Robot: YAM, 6 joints.
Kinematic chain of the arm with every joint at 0, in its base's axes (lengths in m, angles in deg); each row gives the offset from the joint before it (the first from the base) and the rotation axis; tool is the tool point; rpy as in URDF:
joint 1: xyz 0 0 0.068 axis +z
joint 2: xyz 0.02 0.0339 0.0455 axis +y
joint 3: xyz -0.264 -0.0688 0 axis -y
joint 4: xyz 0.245 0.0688 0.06 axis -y
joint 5: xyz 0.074 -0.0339 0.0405 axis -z
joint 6: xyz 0.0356 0 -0.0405 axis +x
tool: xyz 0 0 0 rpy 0 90 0
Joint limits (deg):
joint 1: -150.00..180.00
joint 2: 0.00..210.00
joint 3: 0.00..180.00
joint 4: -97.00..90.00
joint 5: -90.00..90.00
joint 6: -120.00..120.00
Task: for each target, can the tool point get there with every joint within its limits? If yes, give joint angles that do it. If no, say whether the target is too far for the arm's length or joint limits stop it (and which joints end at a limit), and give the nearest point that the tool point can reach.
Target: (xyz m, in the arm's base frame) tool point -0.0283 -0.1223 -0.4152
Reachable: no: joint limits stop it (at a limit: joint 2) | nearest point -0.0319 -0.1378 -0.3641 | short by 0.054 m
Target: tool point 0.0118 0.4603 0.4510
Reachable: yes | joints -92.77 42.80 164.62 67.99 17.12 -58.78
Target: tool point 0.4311 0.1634 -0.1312
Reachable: yes | joints 24.04 191.09 152.00 -79.43 47.85 48.30
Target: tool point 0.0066 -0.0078 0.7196
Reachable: yes | joints 13.85 73.67 135.63 29.87 14.88 56.89
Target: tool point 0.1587 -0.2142 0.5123
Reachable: yes | joints -55.52 76.96 74.79 59.26 -15.60 50.84
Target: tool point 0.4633 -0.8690 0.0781
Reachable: no: too far | nearest point 0.3036 -0.5695 0.0906 | short by 0.340 m
